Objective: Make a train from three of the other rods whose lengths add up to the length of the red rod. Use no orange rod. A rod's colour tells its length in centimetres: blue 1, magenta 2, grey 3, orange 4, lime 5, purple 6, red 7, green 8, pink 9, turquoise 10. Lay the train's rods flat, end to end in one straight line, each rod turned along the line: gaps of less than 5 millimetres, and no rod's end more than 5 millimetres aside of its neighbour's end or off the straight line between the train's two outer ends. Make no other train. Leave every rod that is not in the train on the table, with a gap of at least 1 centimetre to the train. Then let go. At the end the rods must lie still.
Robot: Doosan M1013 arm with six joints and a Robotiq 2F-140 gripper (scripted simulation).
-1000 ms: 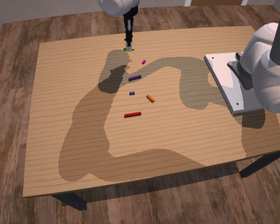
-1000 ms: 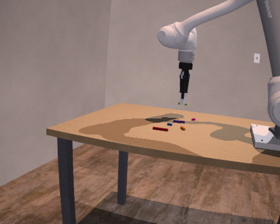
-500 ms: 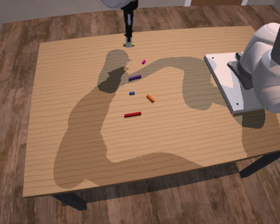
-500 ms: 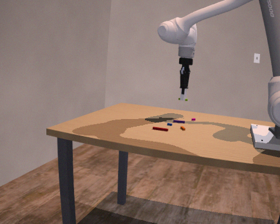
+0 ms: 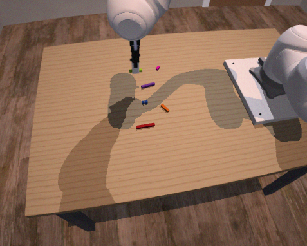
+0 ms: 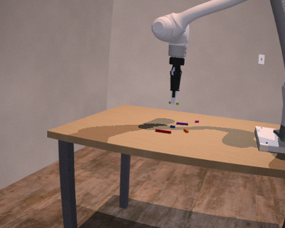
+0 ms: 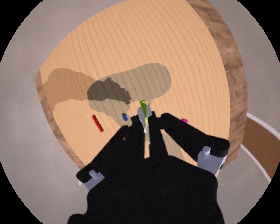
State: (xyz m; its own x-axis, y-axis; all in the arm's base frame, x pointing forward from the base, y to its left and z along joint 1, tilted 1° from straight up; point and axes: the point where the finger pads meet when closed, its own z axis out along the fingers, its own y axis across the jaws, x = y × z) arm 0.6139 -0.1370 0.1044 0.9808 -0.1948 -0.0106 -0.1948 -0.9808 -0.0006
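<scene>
My gripper is now 13 cm above the purple rod and 5 cm past it. Also, from my hand: lime rod (3 cm below); orange rod (13 cm to the left, 13 cm below, 8 cm behind); magenta rod (13 cm below, 13 cm behind, 9 cm to the right).
</scene>
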